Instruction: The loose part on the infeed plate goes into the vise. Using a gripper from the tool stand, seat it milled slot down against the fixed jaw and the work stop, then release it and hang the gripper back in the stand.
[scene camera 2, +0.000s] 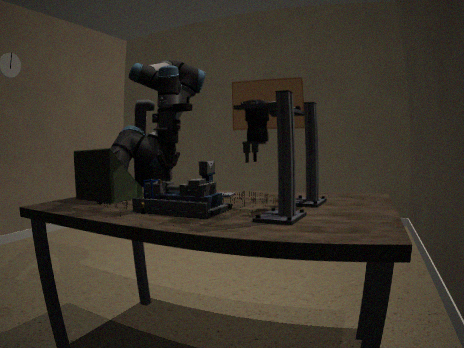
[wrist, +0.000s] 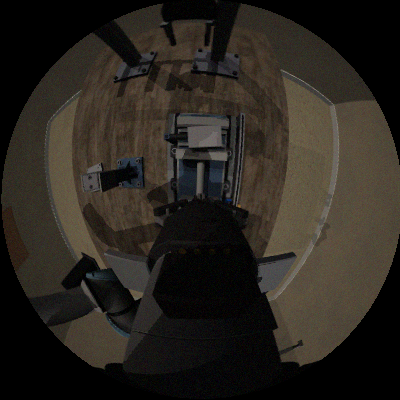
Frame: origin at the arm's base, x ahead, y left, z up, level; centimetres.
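Where they show: hand, tool point: (scene camera 2: 167, 125); arm's base, link origin: (scene camera 2: 112, 168).
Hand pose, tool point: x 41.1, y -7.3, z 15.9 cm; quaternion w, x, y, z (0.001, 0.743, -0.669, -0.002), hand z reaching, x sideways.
Each offset is from my tool point to the top centre of the thing. "spot": to the spot under its first point.
The loose part, a pale grey block {dx +11.7, dy +0.9, dz -18.9 cm} (wrist: 204, 136), lies in the vise {dx +4.9, dy +0.2, dz -20.0 cm} (scene camera 2: 172, 206) (wrist: 202, 154), between its jaws, its left end close to the dark work stop {dx +11.4, dy +6.0, dz -20.3 cm} (wrist: 173, 136) in the wrist view. Its underside is hidden, so the slot does not show. Whether it touches the fixed jaw I cannot tell. My gripper (scene camera 2: 168, 171) (wrist: 201, 209) is on the arm, its fingers spread wide and empty, above the vise's screw end and apart from the block. A pale plate {dx -0.9, dy +38.0, dz -29.1 cm} (scene camera 2: 227, 194) (wrist: 97, 169), perhaps the infeed plate, lies beyond the vise, partly hidden.
The tool stand (scene camera 2: 286, 155) (wrist: 217, 62) holds another gripper, hanging with fingers down. A grey box on a post {spot: dx +3.6, dy +18.8, dz -16.1 cm} (scene camera 2: 206, 167) (wrist: 92, 181) stands beside the vise on a blue base {spot: dx +2.0, dy +18.7, dz -28.5 cm} (wrist: 137, 172). A dark green box (scene camera 2: 93, 175) stands near the arm's base.
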